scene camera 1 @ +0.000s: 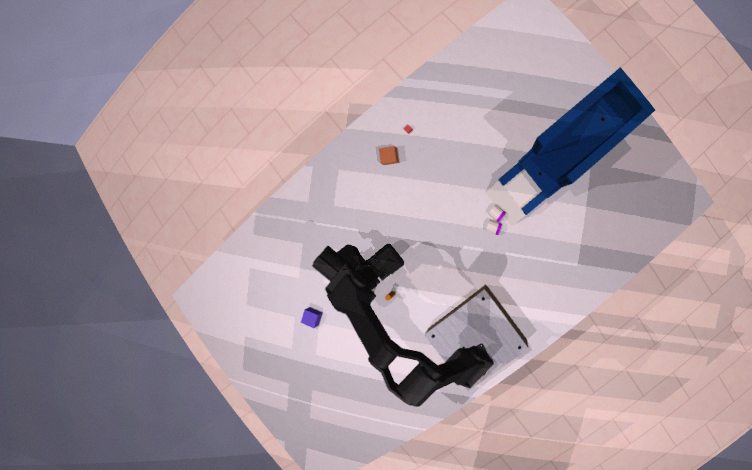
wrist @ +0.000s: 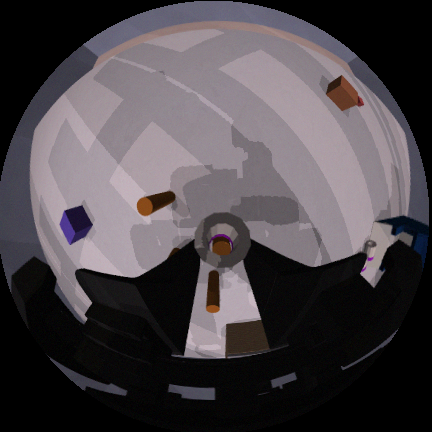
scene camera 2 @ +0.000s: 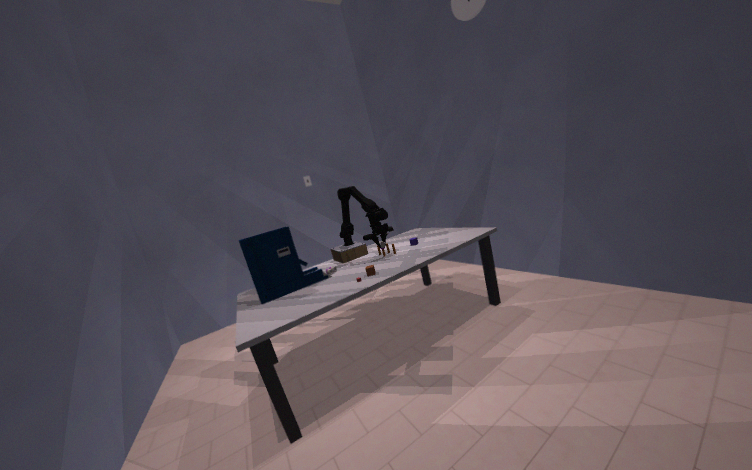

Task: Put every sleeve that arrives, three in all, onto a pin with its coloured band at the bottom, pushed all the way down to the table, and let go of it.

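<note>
My gripper [wrist: 220, 243] [scene camera 2: 382, 244] is shut on a grey-white sleeve [wrist: 201, 241], held upright. Its magenta band shows at the lower end of the bore. The top of an orange-brown pin [wrist: 221, 246] shows inside the bore; how far it reaches in, I cannot tell. Another pin [wrist: 213, 292] stands toward the base, one [wrist: 155, 202] [scene camera 2: 394, 248] stands to the left in the wrist view, and one more [wrist: 175, 252] is mostly hidden behind a finger. Two white sleeves [scene camera 1: 496, 212] [scene camera 1: 492, 226] with magenta bands lie on their sides at the chute's foot. The arm hides the gripper in scene camera 1.
A blue chute [scene camera 1: 582, 149] [scene camera 2: 274, 266] with a white ramp [scene camera 1: 507, 202] stands at one end. An orange-brown block [scene camera 1: 388, 155] [wrist: 342, 94], a small red cube [scene camera 1: 408, 129] and a purple cube [scene camera 1: 311, 317] [wrist: 76, 224] rest on the table. The arm stands on a box-like base [scene camera 1: 449, 338].
</note>
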